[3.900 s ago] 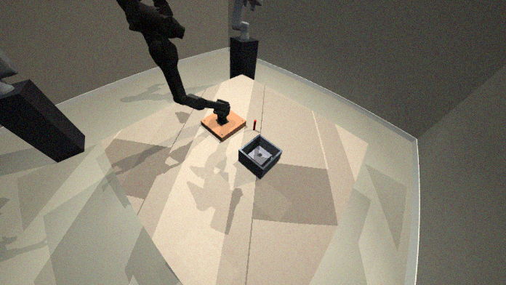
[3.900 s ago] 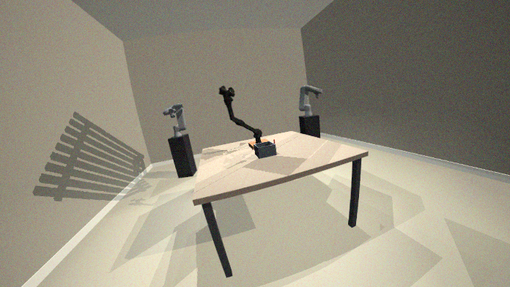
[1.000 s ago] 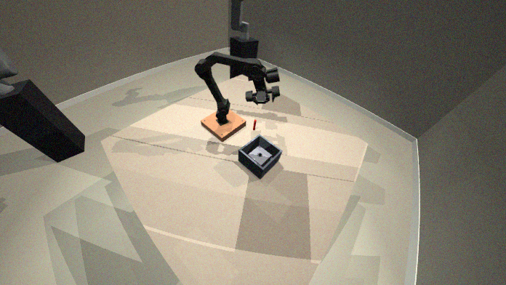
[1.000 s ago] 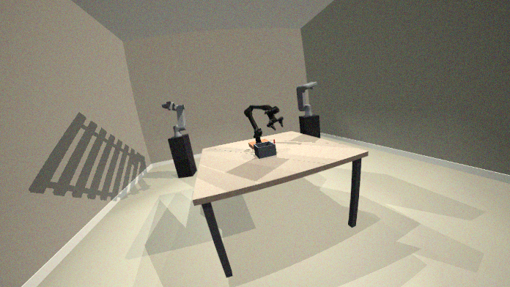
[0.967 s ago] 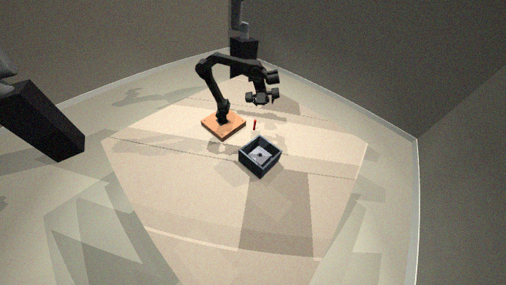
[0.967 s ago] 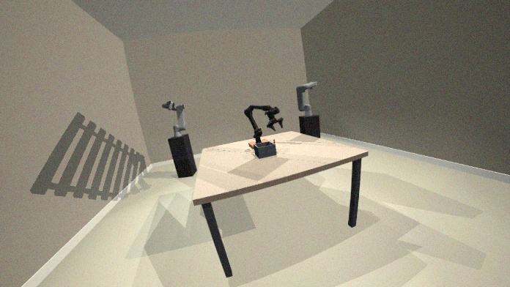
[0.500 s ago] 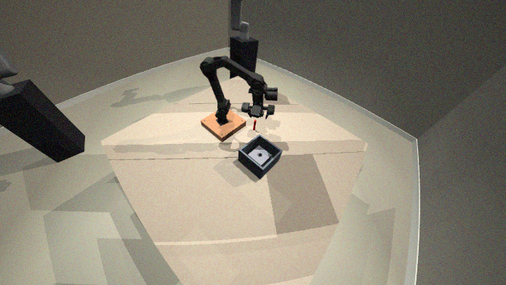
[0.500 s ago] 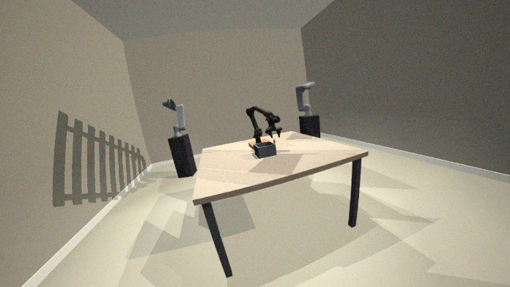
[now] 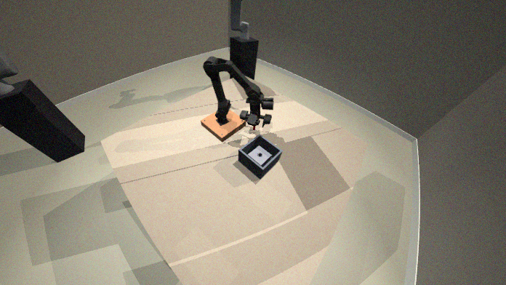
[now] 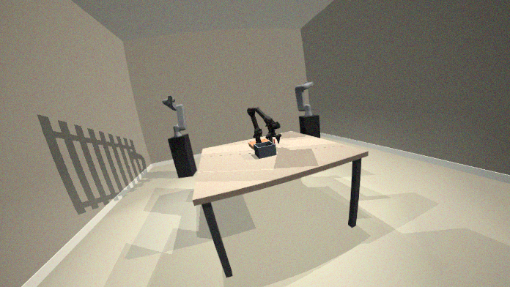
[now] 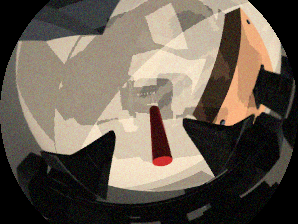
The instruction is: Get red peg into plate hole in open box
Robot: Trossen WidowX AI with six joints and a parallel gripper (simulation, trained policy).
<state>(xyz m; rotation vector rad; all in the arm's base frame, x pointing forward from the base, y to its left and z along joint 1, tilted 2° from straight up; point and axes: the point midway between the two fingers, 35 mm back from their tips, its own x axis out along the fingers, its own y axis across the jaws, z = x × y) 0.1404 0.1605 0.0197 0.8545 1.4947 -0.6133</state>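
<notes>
My gripper tip is now 10 mm to the left of the red peg and 10 mm below it. Also, from my gripper tip: dark box (200 mm ahead, 140 mm to the right).
</notes>
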